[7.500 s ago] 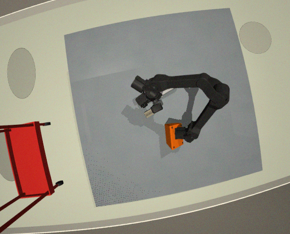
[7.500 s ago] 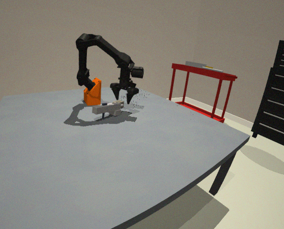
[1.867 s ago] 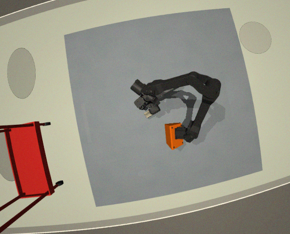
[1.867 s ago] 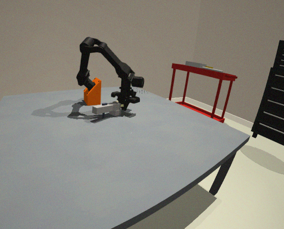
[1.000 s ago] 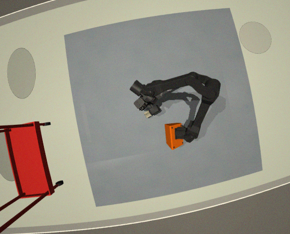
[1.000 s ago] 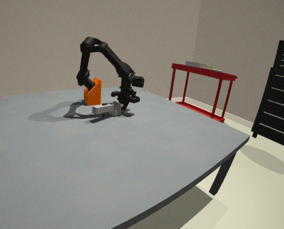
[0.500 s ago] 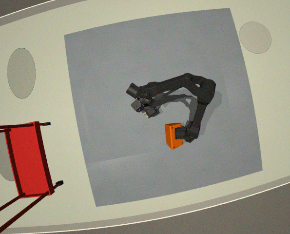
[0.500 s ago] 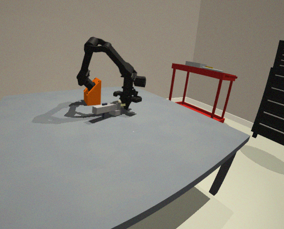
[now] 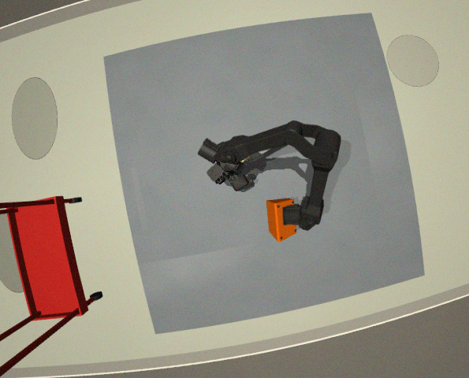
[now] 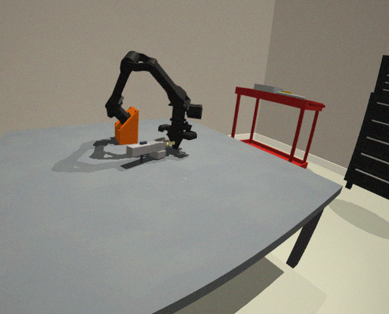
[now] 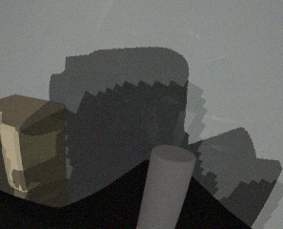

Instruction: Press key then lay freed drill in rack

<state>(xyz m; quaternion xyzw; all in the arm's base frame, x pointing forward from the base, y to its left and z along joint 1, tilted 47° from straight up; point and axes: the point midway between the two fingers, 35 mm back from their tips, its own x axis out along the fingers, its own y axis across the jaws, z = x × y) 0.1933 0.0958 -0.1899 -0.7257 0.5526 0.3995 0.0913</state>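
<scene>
Now: gripper tip 40 mm below the drill, 30 mm to the left of it and 20 mm short of it. Also, from my gripper tip: light grey block (160 mm to the right, 90 mm ahead, 40 mm above); then dark key (180 mm to the right, 100 mm ahead, 50 mm above); then beige rack (60 mm behind, 50 mm to the right, 10 mm above).
</scene>
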